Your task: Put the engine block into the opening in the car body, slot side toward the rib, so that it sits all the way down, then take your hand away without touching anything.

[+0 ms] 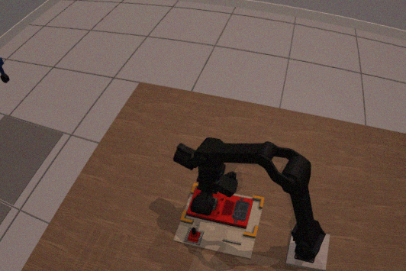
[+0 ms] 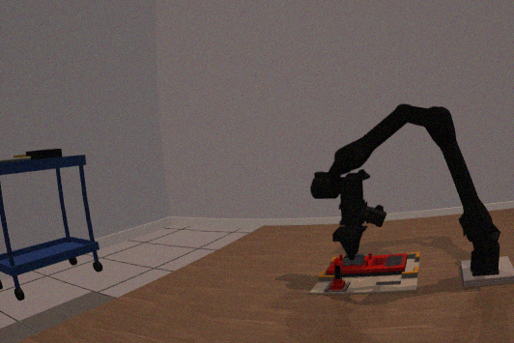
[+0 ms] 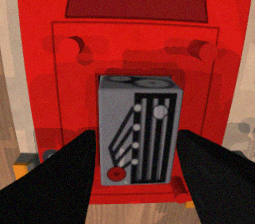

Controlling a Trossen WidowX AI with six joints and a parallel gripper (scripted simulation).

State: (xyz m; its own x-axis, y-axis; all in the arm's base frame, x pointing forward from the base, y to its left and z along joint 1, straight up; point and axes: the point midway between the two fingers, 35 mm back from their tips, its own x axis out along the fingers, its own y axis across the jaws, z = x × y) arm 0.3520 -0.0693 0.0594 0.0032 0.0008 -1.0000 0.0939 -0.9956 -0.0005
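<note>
The engine block is 1 cm below my gripper tip.
</note>
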